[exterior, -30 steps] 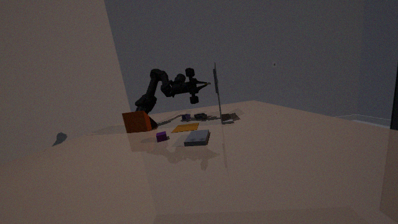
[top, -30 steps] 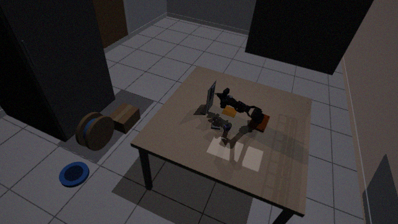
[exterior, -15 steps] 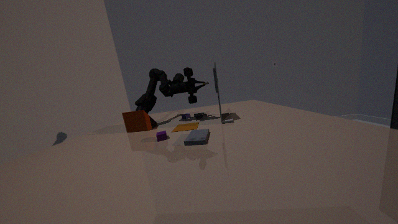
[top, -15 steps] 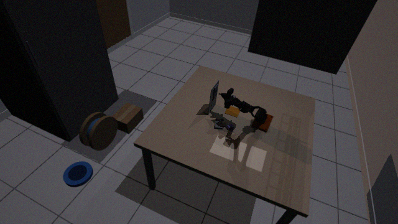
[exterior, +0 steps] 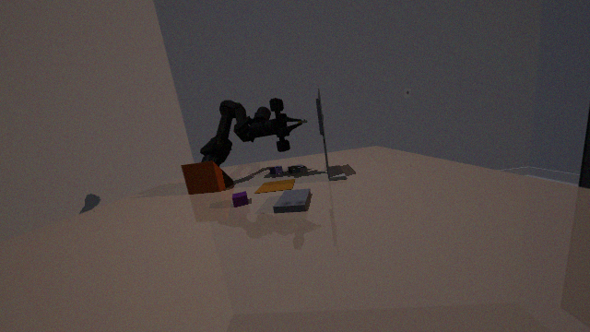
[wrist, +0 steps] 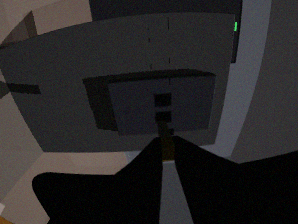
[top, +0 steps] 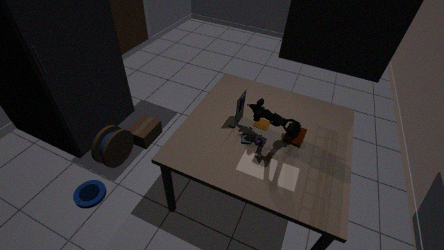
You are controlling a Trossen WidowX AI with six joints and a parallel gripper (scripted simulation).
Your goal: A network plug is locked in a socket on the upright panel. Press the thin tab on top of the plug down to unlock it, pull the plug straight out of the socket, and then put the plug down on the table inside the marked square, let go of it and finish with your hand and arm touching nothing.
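Now: the orange marked square 10 cm behind my gripper tip, 8 cm to the right of it and 20 cm below it. Also, from my gripper tip: yellow network plug right at my gripper tip; then upright grey panel 8 cm ahead, 1 cm to the left, 7 cm below.
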